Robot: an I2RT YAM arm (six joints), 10 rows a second.
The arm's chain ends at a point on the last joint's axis. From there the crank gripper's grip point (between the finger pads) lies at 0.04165 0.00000 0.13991 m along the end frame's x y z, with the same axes.
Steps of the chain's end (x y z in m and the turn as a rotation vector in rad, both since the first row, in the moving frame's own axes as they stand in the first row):
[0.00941, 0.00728, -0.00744, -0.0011, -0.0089, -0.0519]
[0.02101, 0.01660, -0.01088, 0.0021, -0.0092, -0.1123]
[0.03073, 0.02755, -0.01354, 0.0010, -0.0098, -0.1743]
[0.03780, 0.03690, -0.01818, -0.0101, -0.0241, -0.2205]
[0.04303, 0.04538, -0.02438, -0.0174, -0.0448, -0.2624]
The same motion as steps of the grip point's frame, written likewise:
[0.00811, 0.00531, -0.00707, -0.0011, -0.0089, -0.0519]
[0.01944, 0.01171, -0.01051, 0.0021, -0.0092, -0.1123]
[0.02872, 0.02031, -0.01314, 0.0010, -0.0098, -0.1743]
[0.03359, 0.02957, -0.01719, -0.0101, -0.0241, -0.2205]
[0.03569, 0.03782, -0.02260, -0.0174, -0.0448, -0.2624]

